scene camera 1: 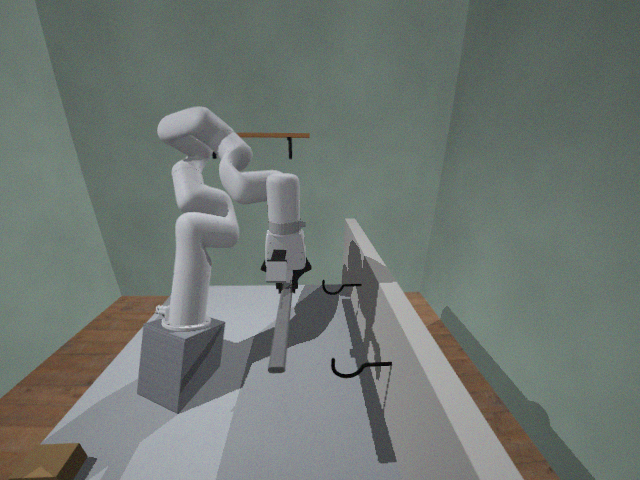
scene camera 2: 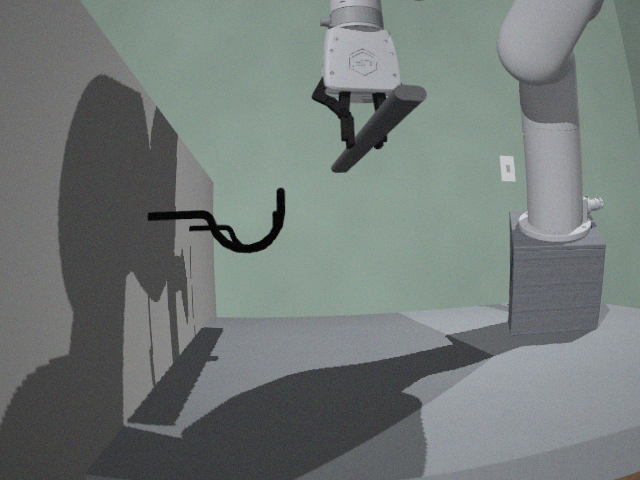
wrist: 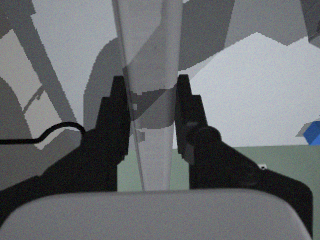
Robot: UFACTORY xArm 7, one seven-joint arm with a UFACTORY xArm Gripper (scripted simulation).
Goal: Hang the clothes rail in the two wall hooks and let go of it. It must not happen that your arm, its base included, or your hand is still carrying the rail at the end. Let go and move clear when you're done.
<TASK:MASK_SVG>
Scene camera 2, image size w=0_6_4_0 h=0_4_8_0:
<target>my gripper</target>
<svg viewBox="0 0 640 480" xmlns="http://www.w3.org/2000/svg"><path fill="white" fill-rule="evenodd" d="M387 135L374 146L374 148L381 149L384 146L384 142L387 142ZM372 23L344 23L326 31L322 78L312 94L313 100L326 105L341 120L341 141L346 141L346 149L351 149L355 145L354 117L352 117L349 111L350 103L374 102L376 112L395 87L402 85L391 34L389 31Z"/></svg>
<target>clothes rail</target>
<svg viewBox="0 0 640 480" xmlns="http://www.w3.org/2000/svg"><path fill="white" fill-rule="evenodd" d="M426 90L421 86L415 85L396 86L355 136L355 145L351 149L345 149L331 166L332 172L348 172L365 154L426 99Z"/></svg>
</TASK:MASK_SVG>
